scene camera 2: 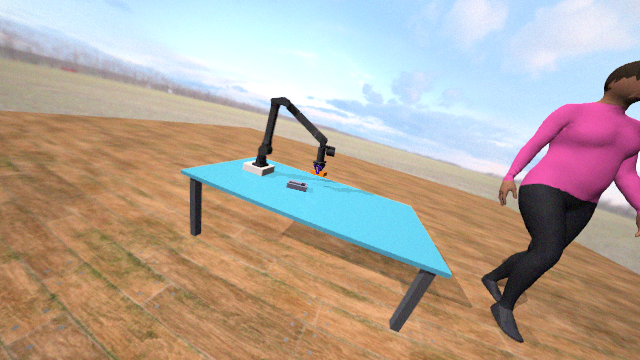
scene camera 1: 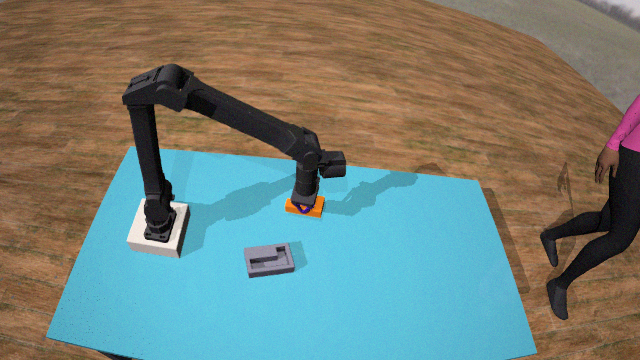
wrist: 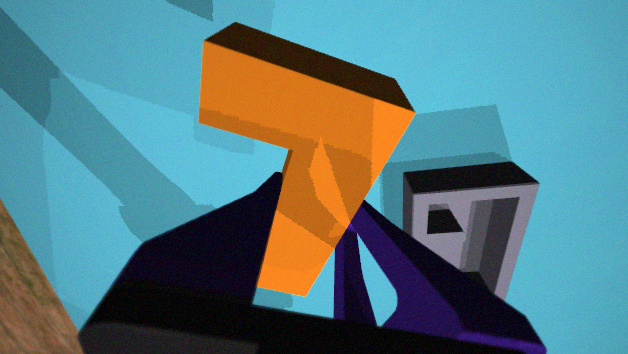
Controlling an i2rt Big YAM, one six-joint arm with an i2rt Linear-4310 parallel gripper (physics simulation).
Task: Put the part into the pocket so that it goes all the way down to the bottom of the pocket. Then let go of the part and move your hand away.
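Frame: origin at the arm's base, x ahead, y left, z up, level; metres.
Seen in the pictures: gripper, between the fingertips: [scene camera 2: 318,173] [scene camera 1: 304,208] [wrist: 311,192]; arm's base, origin of its link: [scene camera 2: 260,165] [scene camera 1: 160,225].
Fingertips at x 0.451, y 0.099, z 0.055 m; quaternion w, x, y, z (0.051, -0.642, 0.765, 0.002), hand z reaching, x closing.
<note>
Offsets run from my fingertips to a thing's top centre. Level surfaces: height alone.
The orange L-shaped part @[0.002 m ahead, 0.015 m left, 0.027 m up] [scene camera 1: 318,206] [scene camera 2: 323,174] [wrist: 300,95] is held a little above the table. My gripper [scene camera 1: 303,209] [scene camera 2: 318,170] [wrist: 311,192] is shut on one leg of it, with purple fingers on both sides; the other leg sticks out past the fingertips in the wrist view. The grey block @[0.092 m back, 0.141 m right, 0.076 m down] [scene camera 1: 272,273] [scene camera 2: 297,188] [wrist: 442,246] with the pocket lies flat on the table, nearer scene camera 1 than the part and a little left of it in that view. Its pocket is open at the top. My right finger hides its lower part in the wrist view.
The blue table @[0.112 m down] [scene camera 1: 400,280] [scene camera 2: 350,220] carries the arm's white base [scene camera 1: 153,247] [scene camera 2: 258,170] at the left. The table's far edge runs close behind the gripper. A person in a pink top [scene camera 1: 631,130] [scene camera 2: 580,145] stands on the wooden floor beyond the table's right end.
</note>
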